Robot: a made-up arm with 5 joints.
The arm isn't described. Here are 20 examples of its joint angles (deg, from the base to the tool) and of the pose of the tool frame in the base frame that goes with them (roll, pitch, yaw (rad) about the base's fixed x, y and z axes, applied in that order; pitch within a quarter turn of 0, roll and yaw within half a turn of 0; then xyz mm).
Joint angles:
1: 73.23 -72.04 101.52 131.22 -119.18
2: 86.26 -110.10 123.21 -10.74 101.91
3: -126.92 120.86 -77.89 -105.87 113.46
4: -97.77 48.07 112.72 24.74 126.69
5: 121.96 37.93 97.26 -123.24 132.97
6: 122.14 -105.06 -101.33 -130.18 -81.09
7: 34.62 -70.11 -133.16 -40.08 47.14
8: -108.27 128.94 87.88 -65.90 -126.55
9: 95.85 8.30 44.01 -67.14 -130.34
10: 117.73 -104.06 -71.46 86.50 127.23
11: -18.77 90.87 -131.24 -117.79 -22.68
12: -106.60 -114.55 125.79 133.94 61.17
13: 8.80 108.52 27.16 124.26 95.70
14: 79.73 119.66 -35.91 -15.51 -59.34
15: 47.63 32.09 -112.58 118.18 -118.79
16: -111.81 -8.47 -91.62 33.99 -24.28
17: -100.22 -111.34 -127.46 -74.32 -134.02
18: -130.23 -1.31 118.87 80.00 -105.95
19: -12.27 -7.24 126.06 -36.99 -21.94
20: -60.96 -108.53 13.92 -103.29 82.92
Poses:
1: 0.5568 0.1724 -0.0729 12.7 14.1 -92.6
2: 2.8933 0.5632 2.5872 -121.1 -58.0 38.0
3: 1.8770 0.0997 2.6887 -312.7 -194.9 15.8
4: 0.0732 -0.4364 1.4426 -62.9 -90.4 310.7
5: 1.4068 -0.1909 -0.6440 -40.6 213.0 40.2
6: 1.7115 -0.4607 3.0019 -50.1 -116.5 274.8
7: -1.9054 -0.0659 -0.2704 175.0 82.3 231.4
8: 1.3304 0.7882 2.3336 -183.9 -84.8 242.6
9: -1.8865 0.0401 1.9687 -60.0 136.6 213.5
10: 2.1464 -0.7531 -0.7064 112.5 9.2 328.4
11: 0.3038 -0.1319 1.8170 -304.4 136.6 -25.0
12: 2.4131 -0.4296 -2.4360 31.8 -110.9 339.7
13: -2.1898 0.0883 1.0655 -43.1 63.1 176.7
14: 0.6721 0.8290 1.1251 -133.6 98.7 152.9
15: 2.8148 -0.9715 0.3168 -223.4 355.5 152.6
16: 2.5334 -0.2676 0.7811 -80.8 -133.7 181.2
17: -1.6346 -0.1875 -2.6009 19.9 40.1 194.0
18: -1.3950 -0.4727 -1.5994 -163.2 -92.7 514.8
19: 2.0320 0.4903 -0.3945 24.6 -118.8 -84.9
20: -3.0067 1.0859 2.3507 -309.7 -58.3 117.9
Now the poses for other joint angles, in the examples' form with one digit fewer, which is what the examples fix.
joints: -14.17 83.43 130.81 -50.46 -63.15
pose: -0.415 0.473 2.898 -287 -65 23
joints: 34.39 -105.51 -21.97 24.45 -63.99
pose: 1.219 0.231 -1.850 -103 50 74
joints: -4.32 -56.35 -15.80 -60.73 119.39
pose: -2.214 0.659 1.029 -56 184 191
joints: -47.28 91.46 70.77 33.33 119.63
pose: 1.361 -0.245 0.322 -54 -96 92
